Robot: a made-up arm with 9 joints. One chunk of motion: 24 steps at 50 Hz.
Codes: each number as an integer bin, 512 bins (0 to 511) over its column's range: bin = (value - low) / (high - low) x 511, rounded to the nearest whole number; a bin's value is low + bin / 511 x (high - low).
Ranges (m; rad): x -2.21..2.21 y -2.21..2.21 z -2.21..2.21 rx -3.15..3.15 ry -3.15..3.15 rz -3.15..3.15
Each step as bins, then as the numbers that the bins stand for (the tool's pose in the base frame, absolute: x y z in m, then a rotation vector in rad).
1 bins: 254 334 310 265 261 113
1 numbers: -0.0130 0.6790 0.4714 0.1171 0.0678 -1.7568
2 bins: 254 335 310 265 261 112
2 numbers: -0.0130 0.6877 0.4714 0.1171 0.0678 -1.7692
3 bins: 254 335 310 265 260 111
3 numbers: -0.0130 0.6877 0.4714 0.1171 0.0555 -1.7815
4 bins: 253 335 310 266 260 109
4 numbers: -0.0216 0.6877 0.4714 0.1295 0.0555 -1.8062
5 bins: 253 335 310 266 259 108
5 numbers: -0.0216 0.6877 0.4714 0.1295 0.0432 -1.8185
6 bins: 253 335 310 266 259 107
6 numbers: -0.0216 0.6877 0.4714 0.1295 0.0432 -1.8308
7 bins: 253 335 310 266 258 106
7 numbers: -0.0216 0.6877 0.4714 0.1295 0.0308 -1.8432
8 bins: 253 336 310 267 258 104
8 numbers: -0.0216 0.6963 0.4714 0.1418 0.0308 -1.8678
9 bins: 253 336 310 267 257 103
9 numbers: -0.0216 0.6963 0.4714 0.1418 0.0185 -1.8801
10 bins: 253 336 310 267 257 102
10 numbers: -0.0216 0.6963 0.4714 0.1418 0.0185 -1.8925
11 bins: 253 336 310 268 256 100
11 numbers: -0.0216 0.6963 0.4714 0.1541 0.0062 -1.9171
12 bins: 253 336 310 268 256 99
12 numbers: -0.0216 0.6963 0.4714 0.1541 0.0062 -1.9295
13 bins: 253 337 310 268 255 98
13 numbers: -0.0216 0.7050 0.4714 0.1541 -0.0062 -1.9418
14 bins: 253 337 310 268 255 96
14 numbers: -0.0216 0.7050 0.4714 0.1541 -0.0062 -1.9664
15 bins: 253 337 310 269 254 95
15 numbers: -0.0216 0.7050 0.4714 0.1664 -0.0185 -1.9788
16 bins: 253 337 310 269 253 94
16 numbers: -0.0216 0.7050 0.4714 0.1664 -0.0308 -1.9911
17 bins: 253 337 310 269 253 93
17 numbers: -0.0216 0.7050 0.4714 0.1664 -0.0308 -2.0034
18 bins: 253 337 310 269 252 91
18 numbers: -0.0216 0.7050 0.4714 0.1664 -0.0432 -2.0281
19 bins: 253 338 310 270 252 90
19 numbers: -0.0216 0.7136 0.4714 0.1788 -0.0432 -2.0404
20 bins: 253 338 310 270 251 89
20 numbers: -0.0216 0.7136 0.4714 0.1788 -0.0555 -2.0527
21 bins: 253 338 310 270 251 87
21 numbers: -0.0216 0.7136 0.4714 0.1788 -0.0555 -2.0774
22 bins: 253 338 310 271 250 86
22 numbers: -0.0216 0.7136 0.4714 0.1911 -0.0678 -2.0897
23 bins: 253 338 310 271 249 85
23 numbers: -0.0216 0.7136 0.4714 0.1911 -0.0801 -2.1021
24 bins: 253 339 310 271 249 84
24 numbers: -0.0216 0.7223 0.4714 0.1911 -0.0801 -2.1144
